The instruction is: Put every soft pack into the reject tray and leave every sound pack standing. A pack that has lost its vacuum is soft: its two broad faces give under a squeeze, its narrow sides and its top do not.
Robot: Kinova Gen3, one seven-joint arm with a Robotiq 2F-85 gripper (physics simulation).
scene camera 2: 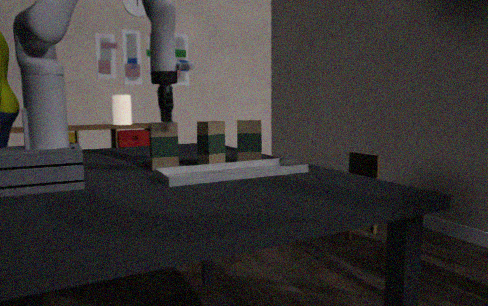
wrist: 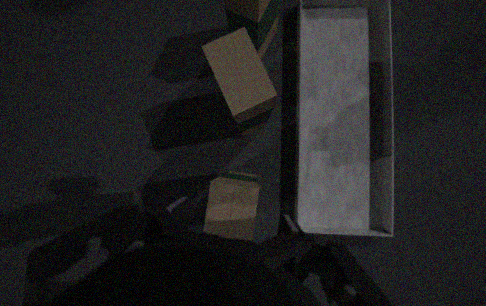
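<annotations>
Both scene camera 2 and the wrist view give me a sight of my gripper, and on my gripper (scene camera 2: 170, 99) and (wrist: 295, 250) are one and the same spot. A pale reject tray is visible to me in the wrist view and in scene camera 2 too. On the tray (wrist: 321, 151) and (scene camera 2: 206, 173) are the same spot.
</annotations>
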